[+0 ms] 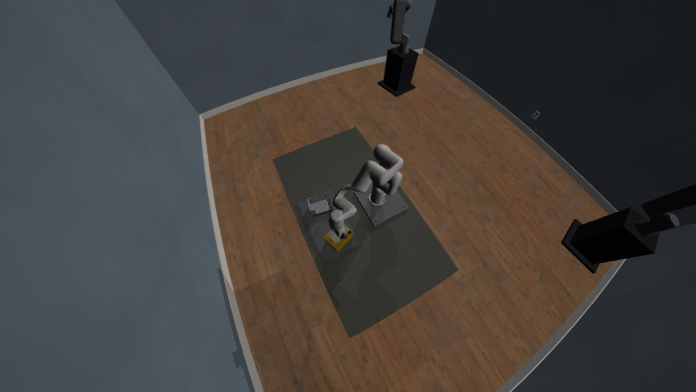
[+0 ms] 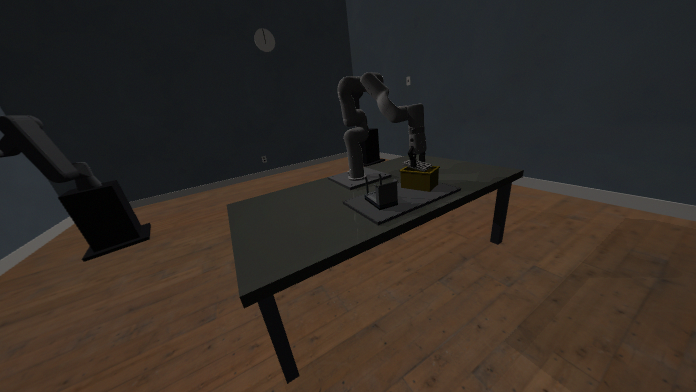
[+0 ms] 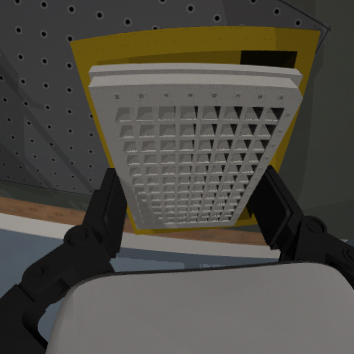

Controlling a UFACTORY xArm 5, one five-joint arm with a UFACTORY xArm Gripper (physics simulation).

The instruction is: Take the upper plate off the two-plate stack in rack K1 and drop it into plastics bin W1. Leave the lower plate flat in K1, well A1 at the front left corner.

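Where they show: gripper, fingertip midpoint: (image 2: 418,164) (image 3: 189,183); arm's base at its link origin: (image 1: 376,198) (image 2: 357,177).
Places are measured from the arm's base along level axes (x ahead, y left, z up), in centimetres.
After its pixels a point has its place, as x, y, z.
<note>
My gripper (image 1: 342,234) @[41.7, 7.2, 11.8] (image 2: 418,160) @[41.7, 7.2, 11.8] (image 3: 189,183) @[41.7, 7.2, 11.8] is shut on the upper plate (image 1: 334,238) @[45.6, 8.8, 10.5] (image 2: 417,164) @[42.0, 6.2, 12.2] (image 3: 175,132) @[37.5, 5.7, 13.0], a pale, many-welled plate gripped by its two long sides. The plate is over the yellow bin W1 (image 1: 339,247) @[46.3, 15.4, 9.3] (image 2: 419,180) @[45.5, 2.8, 5.0] (image 3: 195,39) @[34.1, 6.5, 9.5], roughly lined up with its opening and close to its rim. Whether it touches the rim is not clear. The grey rack K1 (image 2: 387,193) @[46.0, -22.5, 6.6] stands apart from the bin. The lower plate (image 1: 320,206) @[39.1, -19.7, 3.0] lies in the rack, pale and apparently flat; well A1 is too small to make out.
A dark perforated board (image 1: 320,230) @[49.2, -5.2, -0.6] (image 2: 360,206) @[34.4, -29.2, -0.5] (image 3: 40,95) @[41.3, -7.8, -0.5] carries the rack and bin on the table (image 1: 400,280) @[26.0, 56.5, -1.8] (image 2: 295,235) @[30.7, -62.3, -1.8]. The arm's base plate (image 1: 390,214) @[0.0, 16.5, 0.0] (image 2: 342,181) @[-2.7, -10.7, 0.0] is beside it. The rack has upright posts. Other arms stand on black pedestals (image 1: 400,70) (image 2: 102,217) away from the table.
</note>
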